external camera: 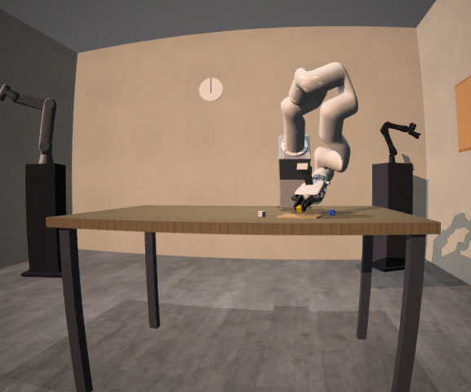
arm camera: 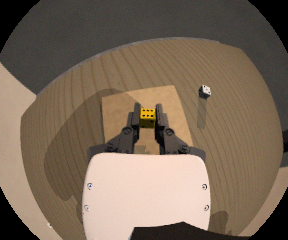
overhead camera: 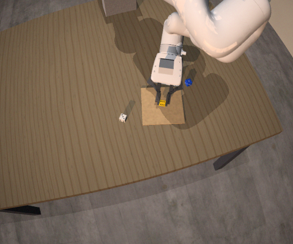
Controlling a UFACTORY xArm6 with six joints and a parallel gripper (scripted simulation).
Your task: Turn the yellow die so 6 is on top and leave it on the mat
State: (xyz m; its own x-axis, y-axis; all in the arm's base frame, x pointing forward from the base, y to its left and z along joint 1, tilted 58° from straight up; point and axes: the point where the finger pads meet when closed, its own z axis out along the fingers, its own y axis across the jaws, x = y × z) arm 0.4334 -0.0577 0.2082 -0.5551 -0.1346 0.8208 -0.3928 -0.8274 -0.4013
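The tan mat lies 4 cm below my hand. The rest, counted from my hand: white die: 14 cm to the right, 3 cm below, 3 cm behind; then yellow die: 1 cm to the right, 1 cm below, 1 cm ahead; then blue die: 13 cm to the left, 3 cm below, 2 cm behind.
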